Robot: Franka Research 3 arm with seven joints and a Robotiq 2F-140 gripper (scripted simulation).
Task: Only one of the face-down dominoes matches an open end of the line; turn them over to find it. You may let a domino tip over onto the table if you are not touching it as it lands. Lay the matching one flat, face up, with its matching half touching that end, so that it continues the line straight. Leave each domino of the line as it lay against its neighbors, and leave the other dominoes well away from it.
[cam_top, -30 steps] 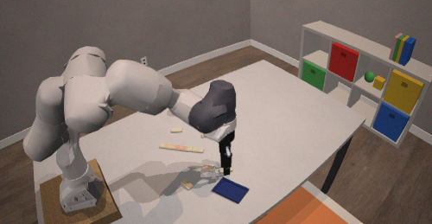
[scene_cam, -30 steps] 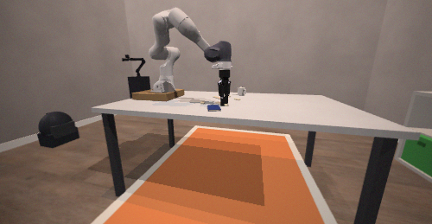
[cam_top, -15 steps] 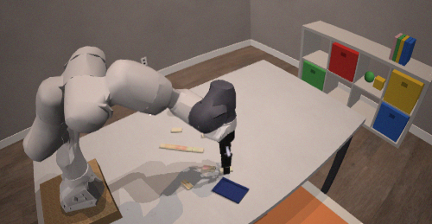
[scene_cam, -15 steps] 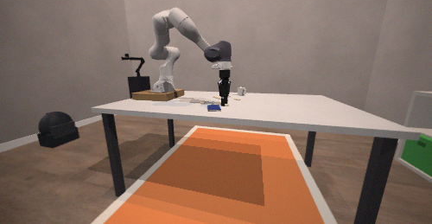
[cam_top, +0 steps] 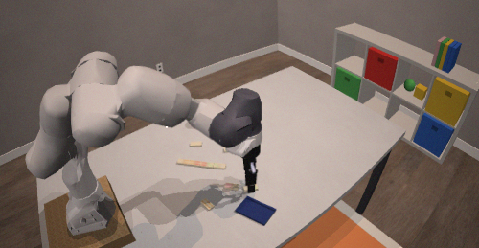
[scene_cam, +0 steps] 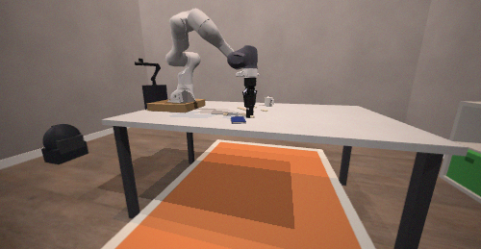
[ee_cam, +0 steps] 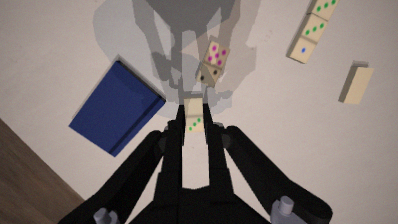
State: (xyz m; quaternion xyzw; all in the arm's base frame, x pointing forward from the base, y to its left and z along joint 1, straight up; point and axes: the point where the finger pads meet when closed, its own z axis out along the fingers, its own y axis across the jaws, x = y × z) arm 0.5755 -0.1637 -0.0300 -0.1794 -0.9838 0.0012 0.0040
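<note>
Now: hand 100 mm to the left of the blue book, 50 mm past it and 30 mm above it. Also, from my hand: cream domino: 230 mm to the left, 60 mm ahead, 30 mm below; white mug: 480 mm to the left, 60 mm ahead.
</note>
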